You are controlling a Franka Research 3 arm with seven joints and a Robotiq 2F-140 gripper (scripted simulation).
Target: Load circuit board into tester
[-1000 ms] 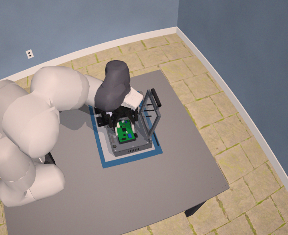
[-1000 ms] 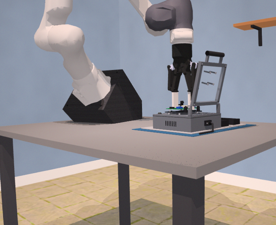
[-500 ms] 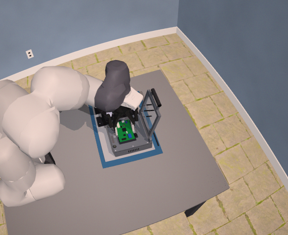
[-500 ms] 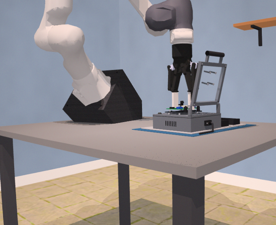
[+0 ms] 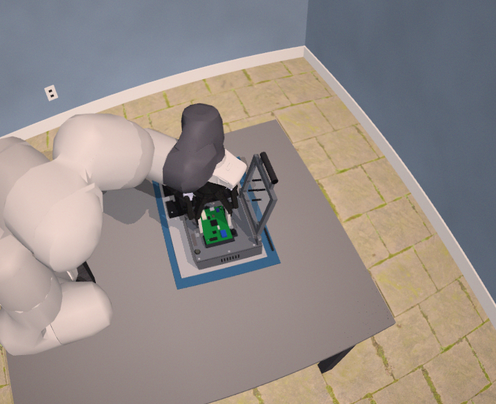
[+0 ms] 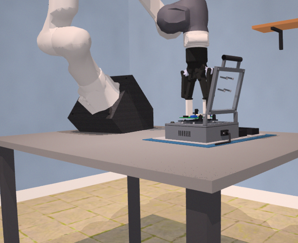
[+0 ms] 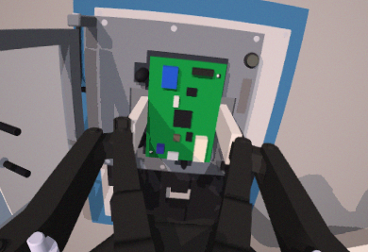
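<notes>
Now: hand 20 mm above the green circuit board. From my hand the other things lie so: black nest (10 mm ahead, 10 mm to the left, 30 mm below); then tester lid (120 mm ahead, 10 mm to the right, 80 mm above).
</notes>
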